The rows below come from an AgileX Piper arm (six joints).
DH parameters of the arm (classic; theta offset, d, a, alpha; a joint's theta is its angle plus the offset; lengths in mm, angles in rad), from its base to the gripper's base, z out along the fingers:
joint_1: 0 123 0 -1.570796
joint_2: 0.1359 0 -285 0
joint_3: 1.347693 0 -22 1.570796
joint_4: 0 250.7 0 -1.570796
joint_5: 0 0 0 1.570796
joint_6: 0 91 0 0
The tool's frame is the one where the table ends.
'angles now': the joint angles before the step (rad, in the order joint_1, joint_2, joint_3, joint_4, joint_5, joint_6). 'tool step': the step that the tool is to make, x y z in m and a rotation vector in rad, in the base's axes. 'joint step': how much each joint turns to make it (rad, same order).
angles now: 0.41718 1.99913 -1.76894 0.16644 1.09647 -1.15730
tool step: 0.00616 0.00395 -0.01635 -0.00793 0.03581 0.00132
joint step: 0.00111 0.04598 -0.01341 0.00755 0.00356 -0.00087
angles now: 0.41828 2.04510 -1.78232 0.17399 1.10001 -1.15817
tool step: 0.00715 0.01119 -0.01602 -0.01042 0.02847 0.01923
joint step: 0.01556 0.06332 -0.04542 0.00248 0.01284 -0.00203
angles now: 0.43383 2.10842 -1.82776 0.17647 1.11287 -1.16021
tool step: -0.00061 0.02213 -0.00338 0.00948 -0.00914 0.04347
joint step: 0.04322 0.03843 -0.05138 0.00484 0.00076 -0.00107
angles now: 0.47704 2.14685 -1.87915 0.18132 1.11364 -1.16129
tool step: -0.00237 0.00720 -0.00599 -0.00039 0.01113 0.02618
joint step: 0.01464 0.01328 0.00000 0.00882 -0.00093 -0.01407
